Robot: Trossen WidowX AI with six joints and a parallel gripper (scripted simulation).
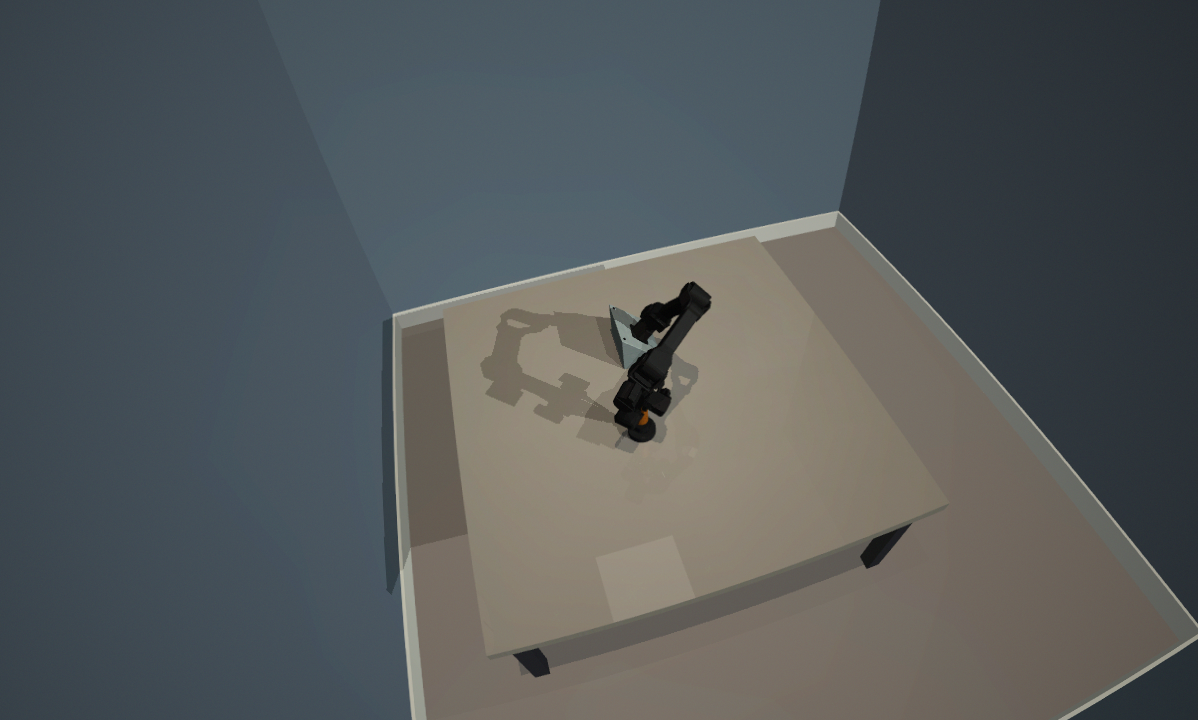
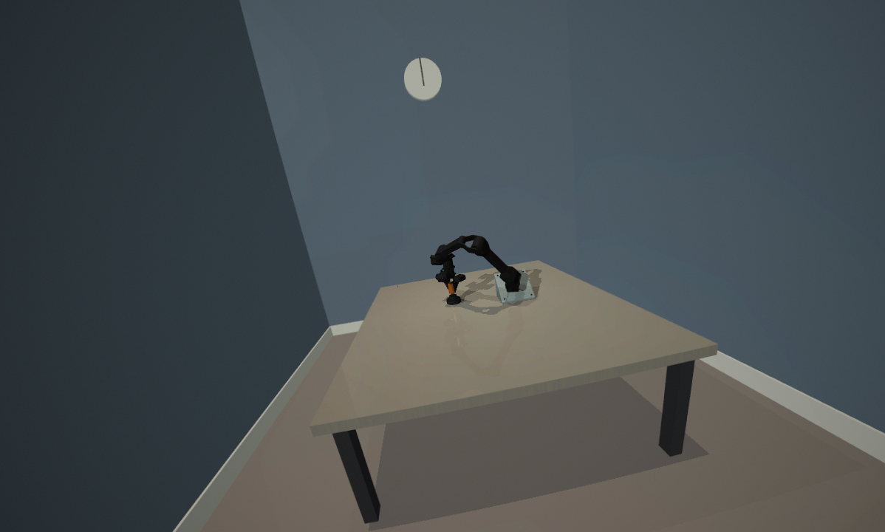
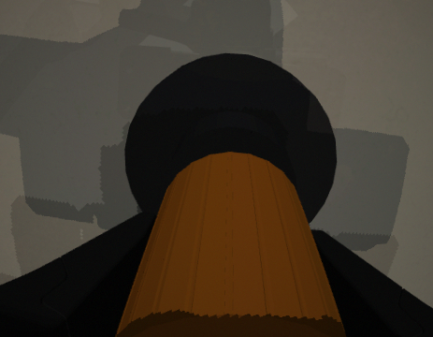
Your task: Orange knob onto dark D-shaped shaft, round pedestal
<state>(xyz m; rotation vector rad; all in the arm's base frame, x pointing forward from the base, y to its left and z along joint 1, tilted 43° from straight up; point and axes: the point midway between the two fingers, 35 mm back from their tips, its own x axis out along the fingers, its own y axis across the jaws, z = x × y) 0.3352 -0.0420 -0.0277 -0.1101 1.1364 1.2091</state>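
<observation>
Now: the orange knob 20 mm above my gripper tip. Round my gripper tip: dark round pedestal: 40 mm below.
</observation>
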